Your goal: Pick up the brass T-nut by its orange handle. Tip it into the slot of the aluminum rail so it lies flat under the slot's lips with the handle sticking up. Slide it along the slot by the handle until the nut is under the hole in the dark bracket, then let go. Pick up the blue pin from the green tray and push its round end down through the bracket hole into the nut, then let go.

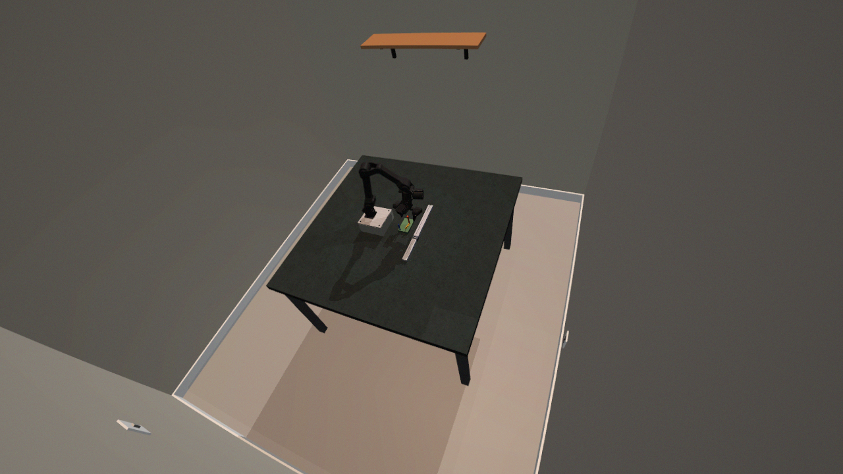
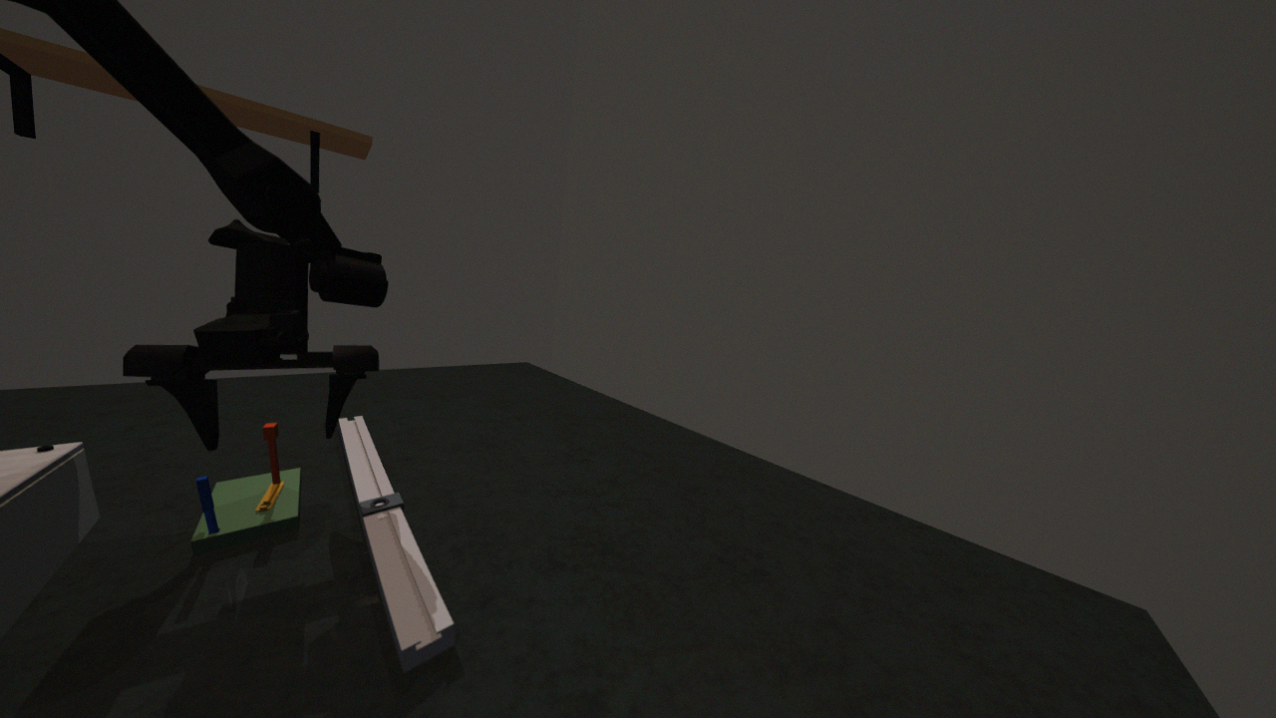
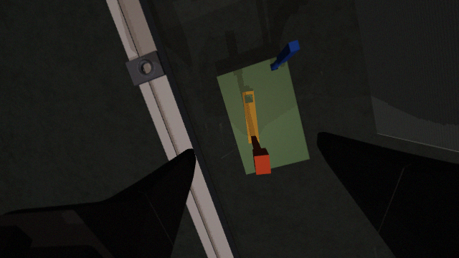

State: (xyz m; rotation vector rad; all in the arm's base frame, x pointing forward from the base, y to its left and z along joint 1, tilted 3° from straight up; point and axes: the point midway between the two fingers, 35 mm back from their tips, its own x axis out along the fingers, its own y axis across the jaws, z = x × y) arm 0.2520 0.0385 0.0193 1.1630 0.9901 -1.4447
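Now: the brass T-nut 1 cm behind my gripper tip, 2 cm to the right of it and 2 cm below it. Round my gripper tip: aluminum rail (8 cm ahead, 7 cm to the right, 5 cm below); then green tray (3 cm behind, 3 cm to the right, 6 cm below); then blue pin (4 cm behind, 6 cm to the right, 4 cm below).
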